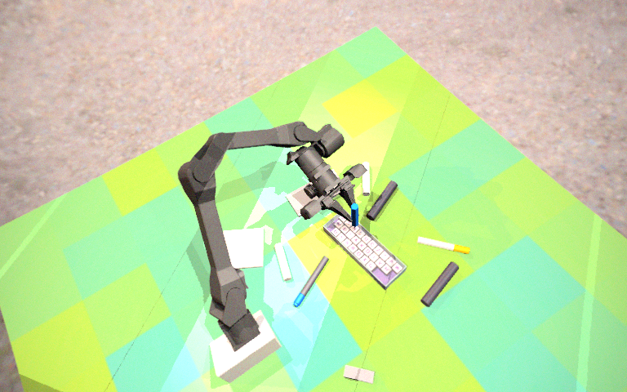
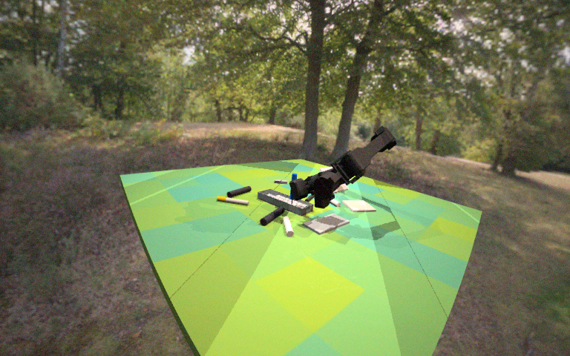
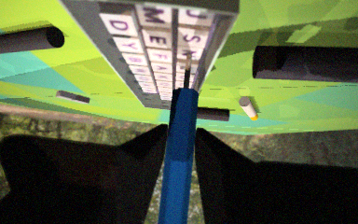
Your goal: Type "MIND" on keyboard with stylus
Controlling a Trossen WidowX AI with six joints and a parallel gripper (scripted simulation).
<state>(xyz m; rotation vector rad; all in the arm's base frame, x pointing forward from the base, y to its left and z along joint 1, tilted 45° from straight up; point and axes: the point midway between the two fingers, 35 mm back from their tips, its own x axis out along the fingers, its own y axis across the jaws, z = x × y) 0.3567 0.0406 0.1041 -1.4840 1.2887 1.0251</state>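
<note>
My gripper tip is 6 cm above the N key. Round my gripper tip: grey slab 1 cm behind, 15 cm to the left, 7 cm below; then M key 3 cm behind, 3 cm to the left, 6 cm below; then blue stylus 1 cm below.
</note>
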